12 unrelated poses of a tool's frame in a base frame.
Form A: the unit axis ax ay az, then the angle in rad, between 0 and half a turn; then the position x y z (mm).
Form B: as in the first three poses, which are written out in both.
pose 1, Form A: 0.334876 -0.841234 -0.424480 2.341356 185.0 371.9 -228.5
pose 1, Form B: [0.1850 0.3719 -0.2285], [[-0.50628 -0.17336 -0.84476], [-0.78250 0.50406 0.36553], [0.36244 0.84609 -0.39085]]
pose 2, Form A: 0.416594 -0.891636 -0.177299 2.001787 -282.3 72.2 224.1
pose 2, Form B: [-0.2823 0.0722 0.2241], [[-0.17172 -0.36555 -0.91482], [-0.68772 0.70938 -0.15437], [0.70538 0.60263 -0.37320]]
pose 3, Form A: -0.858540 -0.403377 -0.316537 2.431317 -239.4 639.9 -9.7
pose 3, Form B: [-0.2394 0.6399 -0.0097], [[0.53776 0.81528 0.21478], [0.40249 -0.47210 0.78430], [0.74082 -0.33531 -0.58202]]
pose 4, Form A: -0.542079 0.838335 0.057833 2.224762 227.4 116.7 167.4
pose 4, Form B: [0.2274 0.1167 0.1674], [[-0.13573 -0.77680 0.61495], [-0.68500 0.52201 0.50821], [-0.71579 -0.35226 -0.60296]]
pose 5, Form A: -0.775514 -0.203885 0.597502 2.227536 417.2 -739.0 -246.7
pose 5, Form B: [0.4172 -0.7390 -0.2467], [[0.35808 -0.21856 -0.90775], [0.72787 -0.54359 0.41800], [-0.58480 -0.81040 -0.03556]]
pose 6, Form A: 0.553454 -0.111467 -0.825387 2.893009 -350.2 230.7 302.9
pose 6, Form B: [-0.3502 0.2307 0.3029], [[-0.36605 0.08158 -0.92701], [-0.32456 -0.94479 0.04501], [-0.87216 0.31735 0.37232]]
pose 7, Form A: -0.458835 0.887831 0.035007 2.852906 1.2 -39.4 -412.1
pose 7, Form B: [0.0012 -0.0394 -0.4121], [[-0.54627 -0.80785 0.22130], [-0.78791 0.58525 0.19150], [-0.28422 -0.06975 -0.95622]]
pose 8, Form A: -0.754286 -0.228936 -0.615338 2.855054 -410.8 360.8 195.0
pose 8, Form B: [-0.4108 0.3608 0.1950], [[0.15547 0.51224 0.84465], [0.16441 -0.85654 0.48919], [0.97406 0.06282 -0.21738]]
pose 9, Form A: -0.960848 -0.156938 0.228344 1.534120 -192.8 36.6 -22.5
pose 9, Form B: [-0.1928 0.0366 -0.0225], [[0.92604 -0.08293 -0.36819], [0.37345 0.06039 0.92568], [-0.05453 -0.99472 0.08690]]
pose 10, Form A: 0.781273 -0.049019 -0.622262 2.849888 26.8 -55.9 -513.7
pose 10, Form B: [0.0268 -0.0559 -0.5137], [[0.23723 0.10398 -0.96587], [-0.25393 -0.95305 -0.16497], [-0.93768 0.28440 -0.19969]]
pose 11, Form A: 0.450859 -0.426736 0.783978 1.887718 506.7 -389.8 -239.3
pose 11, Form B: [0.5067 -0.3898 -0.2393], [[-0.04502 -0.99729 0.05813], [0.49258 -0.07279 -0.86722], [0.86910 -0.01041 0.49452]]
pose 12, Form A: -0.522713 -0.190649 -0.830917 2.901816 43.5 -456.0 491.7
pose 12, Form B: [0.0435 -0.4560 0.4917], [[-0.43275 0.39379 0.81096], [-0.00087 -0.89974 0.43643], [0.90151 0.18816 0.38970]]
